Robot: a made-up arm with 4 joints.
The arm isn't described. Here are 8 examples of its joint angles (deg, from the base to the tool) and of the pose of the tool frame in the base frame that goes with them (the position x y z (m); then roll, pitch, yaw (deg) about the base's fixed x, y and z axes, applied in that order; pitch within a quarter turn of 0, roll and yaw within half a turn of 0).
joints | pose
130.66 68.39 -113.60 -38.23 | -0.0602 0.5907 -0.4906 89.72 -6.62 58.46
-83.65 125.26 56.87 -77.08 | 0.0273 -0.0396 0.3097 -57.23 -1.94 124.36
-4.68 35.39 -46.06 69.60 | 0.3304 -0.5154 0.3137 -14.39 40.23 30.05
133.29 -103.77 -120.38 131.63 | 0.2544 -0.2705 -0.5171 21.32 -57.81 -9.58
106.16 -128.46 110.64 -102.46 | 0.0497 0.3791 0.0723 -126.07 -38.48 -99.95
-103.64 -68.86 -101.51 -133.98 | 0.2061 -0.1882 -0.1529 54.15 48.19 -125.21
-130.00 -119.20 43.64 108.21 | -0.4012 -0.5793 0.2059 -116.70 62.53 -166.04
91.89 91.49 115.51 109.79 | -0.0299 0.5938 0.4891 -90.57 22.14 115.33
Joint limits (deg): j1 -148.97..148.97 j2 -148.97..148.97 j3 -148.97..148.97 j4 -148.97..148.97
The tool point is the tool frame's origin. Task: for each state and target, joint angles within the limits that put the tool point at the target. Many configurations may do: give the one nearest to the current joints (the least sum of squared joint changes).
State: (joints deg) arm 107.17 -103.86 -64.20 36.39
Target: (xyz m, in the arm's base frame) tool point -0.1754 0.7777 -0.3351
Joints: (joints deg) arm 59.91 -134.23 -67.05 52.98
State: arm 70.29 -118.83 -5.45 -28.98
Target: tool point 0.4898 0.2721 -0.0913
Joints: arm 68.56 -101.63 -2.43 -36.95
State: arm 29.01 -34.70 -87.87 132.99
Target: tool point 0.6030 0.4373 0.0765
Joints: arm 41.61 -44.28 -100.00 93.68
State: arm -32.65 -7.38 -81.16 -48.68
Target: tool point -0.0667 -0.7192 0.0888
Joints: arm -64.18 6.43 -71.79 -47.31
